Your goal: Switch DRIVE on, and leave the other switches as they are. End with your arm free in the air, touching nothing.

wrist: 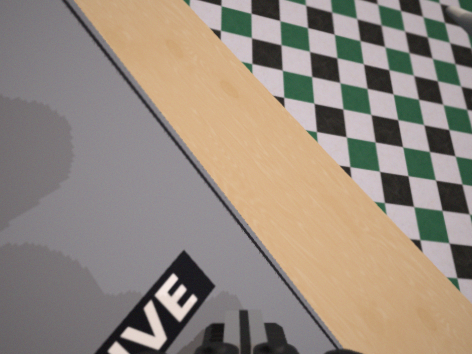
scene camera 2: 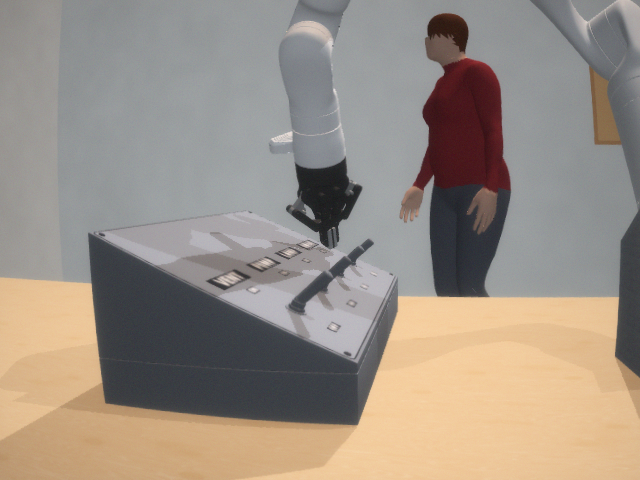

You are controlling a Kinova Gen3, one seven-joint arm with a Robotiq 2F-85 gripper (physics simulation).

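Places are measured from the arm's base along level axes (x ahead, y left, z up), in centimetres.
Pixels of known places: gripper, fingertip midpoint: [wrist: 243, 336] [scene camera 2: 330, 246].
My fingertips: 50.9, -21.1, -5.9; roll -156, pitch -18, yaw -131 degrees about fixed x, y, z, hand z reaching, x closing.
Observation:
Ahead of a thing's pixels: the offset from my fingertips to its top centre, as dx, dy, dz. "spot": to the spot under its first point. Level surfaces: height alone.
The DRIVE lever @(spot: -7.1, +2.6, +0.7) [scene camera 2: 367, 243] is the farthest of the dark levers in the scene view and leans toward its OFF label @(spot: -7.8, +2.1, -4.0) [scene camera 2: 373, 273]. The other levers lean the same way, like the nearest lever @(spot: -13.7, +38.0, -0.3) [scene camera 2: 315, 289]. The lever does not show in the wrist view. My gripper [scene camera 2: 330, 243] [wrist: 243, 336] is shut and empty. Its tips are low over the panel's far side, on the ON side of the DRIVE lever, with a visible gap to it in the scene view. The DRIVE label @(+2.2, +3.9, +1.0) [scene camera 2: 307, 244] [wrist: 160, 312] lies just left of the fingertips, partly cut off in the wrist view.
The sloped panel [scene camera 2: 170, 240] [wrist: 125, 200] tops a dark console [scene camera 2: 222, 341] on the wooden table @(dz -11.5) [scene camera 2: 491, 403] [wrist: 240, 150]. A person in a red sweater [scene camera 2: 465, 124] stands behind the table. Another arm [scene camera 2: 622, 103] shows at the right. A checkered floor [wrist: 370, 100] lies beyond the table edge.

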